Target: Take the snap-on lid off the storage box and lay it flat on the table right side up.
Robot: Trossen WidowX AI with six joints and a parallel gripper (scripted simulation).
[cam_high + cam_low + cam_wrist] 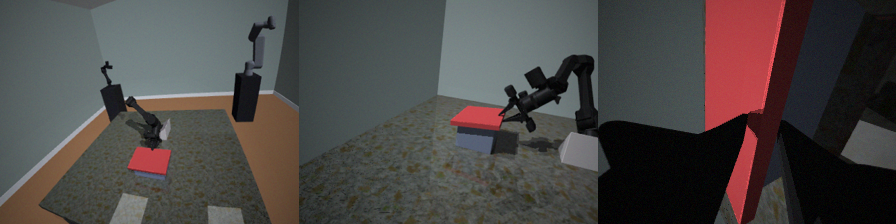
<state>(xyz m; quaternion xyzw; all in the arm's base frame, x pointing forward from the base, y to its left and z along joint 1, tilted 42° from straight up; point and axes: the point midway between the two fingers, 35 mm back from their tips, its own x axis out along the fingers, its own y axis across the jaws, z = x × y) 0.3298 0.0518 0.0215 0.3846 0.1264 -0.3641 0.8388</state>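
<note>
My gripper tip is 8 cm short of the lid. Round my gripper tip: storage box 7 cm ahead, 6 cm below.
</note>
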